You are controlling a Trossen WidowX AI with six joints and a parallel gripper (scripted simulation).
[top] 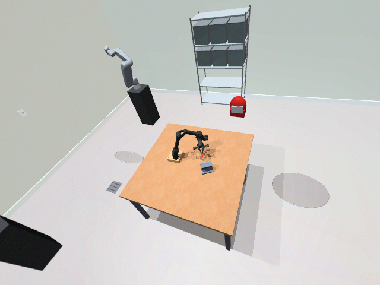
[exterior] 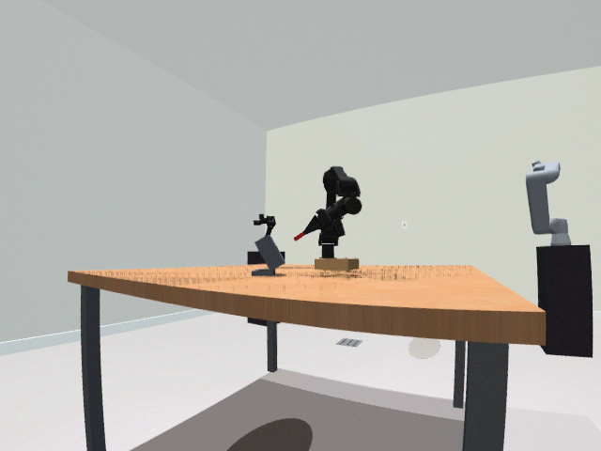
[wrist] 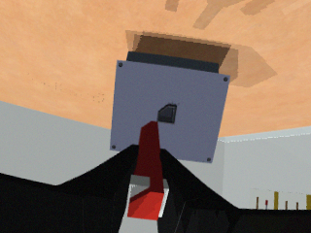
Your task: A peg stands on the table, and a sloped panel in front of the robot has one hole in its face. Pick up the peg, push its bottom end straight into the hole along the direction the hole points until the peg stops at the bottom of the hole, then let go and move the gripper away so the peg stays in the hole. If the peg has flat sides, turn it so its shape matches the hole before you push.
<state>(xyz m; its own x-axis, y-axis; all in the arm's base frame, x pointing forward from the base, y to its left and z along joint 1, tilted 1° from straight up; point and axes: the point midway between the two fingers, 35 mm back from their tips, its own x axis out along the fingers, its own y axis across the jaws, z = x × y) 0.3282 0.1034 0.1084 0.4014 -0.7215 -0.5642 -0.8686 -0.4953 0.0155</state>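
Now: gripper tip 9 cm to the left of the sloped panel, 8 cm short of it and 7 cm above it. Round my gripper tip: red peg 1 cm to the left, 1 cm behind, 1 cm above.
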